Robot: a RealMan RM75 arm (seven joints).
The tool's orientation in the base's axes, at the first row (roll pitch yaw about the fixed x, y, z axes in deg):
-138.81 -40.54 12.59
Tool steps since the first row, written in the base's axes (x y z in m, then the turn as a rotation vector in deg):
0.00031 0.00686 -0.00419 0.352 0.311 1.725
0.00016 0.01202 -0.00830 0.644 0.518 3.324
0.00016 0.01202 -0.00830 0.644 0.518 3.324
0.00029 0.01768 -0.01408 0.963 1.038 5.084
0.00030 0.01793 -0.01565 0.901 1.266 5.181
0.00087 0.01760 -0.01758 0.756 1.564 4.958
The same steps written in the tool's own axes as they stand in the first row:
-0.00136 -0.00212 0.00764 1.434 -0.858 -0.636
-0.00329 -0.00346 0.01381 2.724 -1.621 -1.298
-0.00329 -0.00346 0.01381 2.724 -1.621 -1.298
-0.00601 -0.00412 0.02140 4.191 -2.650 -1.808
-0.00698 -0.00349 0.02249 4.246 -2.880 -1.714
-0.00787 -0.00198 0.02353 4.042 -3.044 -1.411

